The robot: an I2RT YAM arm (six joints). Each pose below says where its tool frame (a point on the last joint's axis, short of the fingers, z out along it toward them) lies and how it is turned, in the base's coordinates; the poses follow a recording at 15 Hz.
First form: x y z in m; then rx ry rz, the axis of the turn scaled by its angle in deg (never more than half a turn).
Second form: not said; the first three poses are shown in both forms.
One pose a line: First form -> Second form
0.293 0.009 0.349 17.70 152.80 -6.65 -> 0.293 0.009 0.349 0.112 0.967 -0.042 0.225
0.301 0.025 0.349 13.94 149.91 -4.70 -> 0.301 0.025 0.349 0.090 0.963 -0.030 0.254
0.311 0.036 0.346 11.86 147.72 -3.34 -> 0.311 0.036 0.346 0.077 0.958 -0.022 0.274
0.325 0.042 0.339 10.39 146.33 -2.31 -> 0.325 0.042 0.339 0.068 0.956 -0.015 0.286
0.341 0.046 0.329 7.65 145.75 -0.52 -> 0.341 0.046 0.329 0.050 0.955 -0.003 0.293
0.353 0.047 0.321 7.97 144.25 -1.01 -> 0.353 0.047 0.321 0.053 0.951 -0.007 0.305
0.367 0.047 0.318 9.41 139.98 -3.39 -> 0.367 0.047 0.318 0.063 0.938 -0.023 0.339
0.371 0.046 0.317 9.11 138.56 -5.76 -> 0.371 0.046 0.317 0.061 0.934 -0.039 0.350
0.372 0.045 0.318 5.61 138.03 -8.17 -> 0.372 0.045 0.318 0.038 0.932 -0.055 0.355
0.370 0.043 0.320 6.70 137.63 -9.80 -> 0.370 0.043 0.320 0.045 0.931 -0.066 0.357
